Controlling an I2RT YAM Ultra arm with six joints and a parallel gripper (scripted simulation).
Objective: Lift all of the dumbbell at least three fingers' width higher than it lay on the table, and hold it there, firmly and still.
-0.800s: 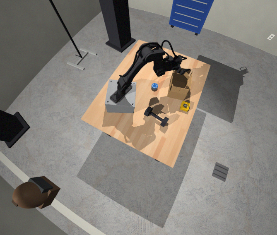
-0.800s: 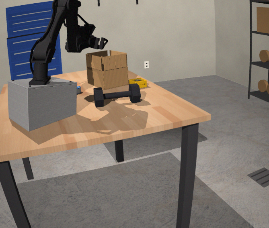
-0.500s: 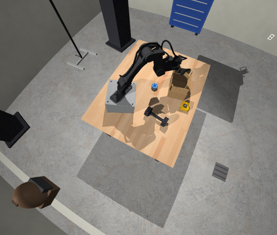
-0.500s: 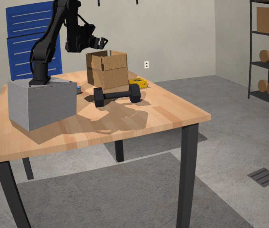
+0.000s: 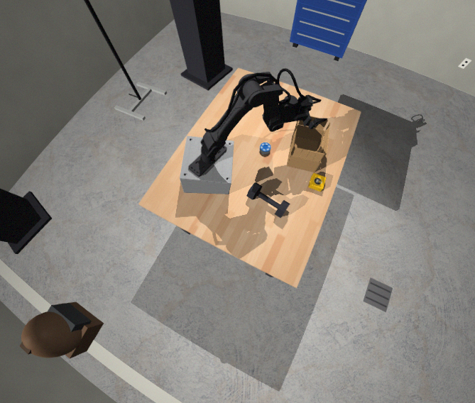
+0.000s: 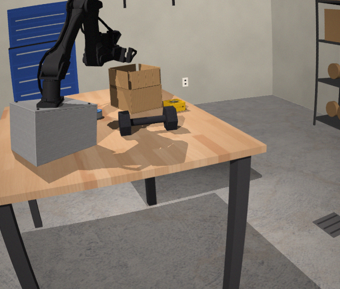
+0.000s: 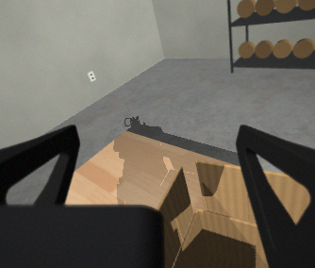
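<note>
The black dumbbell lies 3 cm ahead of my hand, 44 cm to the right of it and 21 cm below it.
</note>
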